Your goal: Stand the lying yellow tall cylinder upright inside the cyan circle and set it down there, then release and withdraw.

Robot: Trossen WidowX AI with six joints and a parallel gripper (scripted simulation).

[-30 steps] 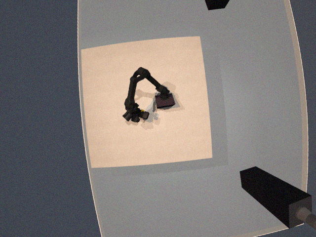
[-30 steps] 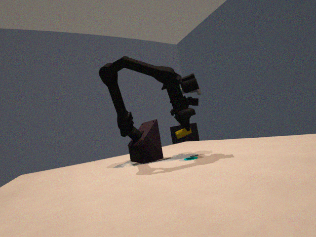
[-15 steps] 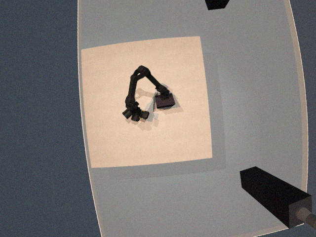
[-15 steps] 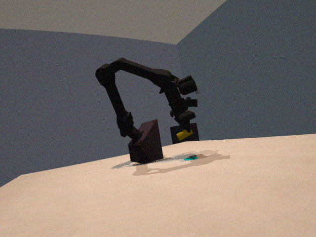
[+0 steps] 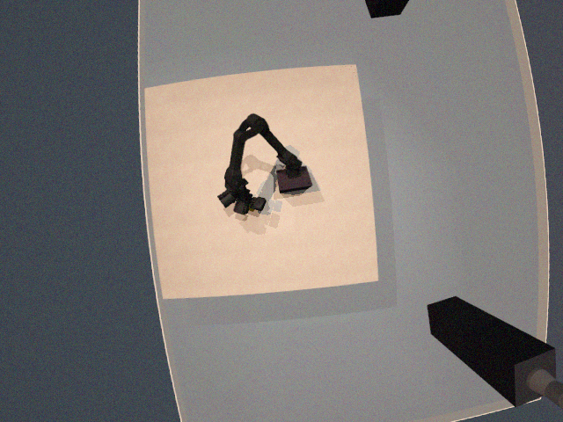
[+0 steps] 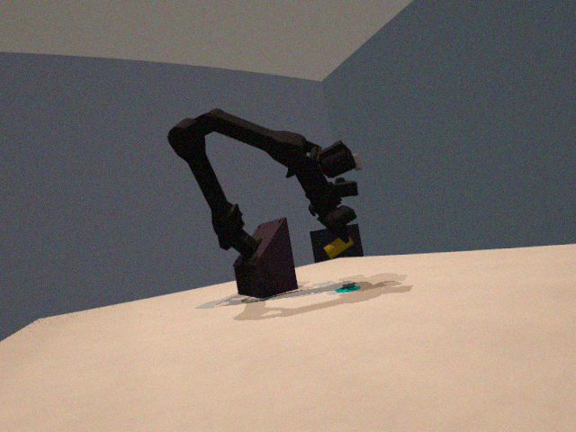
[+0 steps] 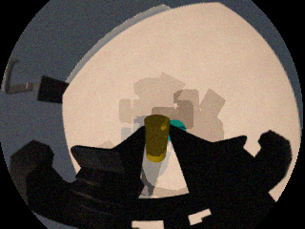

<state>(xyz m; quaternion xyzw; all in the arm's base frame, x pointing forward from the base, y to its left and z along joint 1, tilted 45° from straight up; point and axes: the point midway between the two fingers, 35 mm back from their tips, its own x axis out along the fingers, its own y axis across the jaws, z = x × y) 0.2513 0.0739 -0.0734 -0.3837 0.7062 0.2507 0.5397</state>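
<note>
My gripper tip is now 1 cm short of the cyan circle, 3 cm to the left of it and 11 cm above it. From my gripper tip the other things lie so: yellow tall cylinder: 1 cm behind, 1 cm to the right, 1 cm below.
</note>
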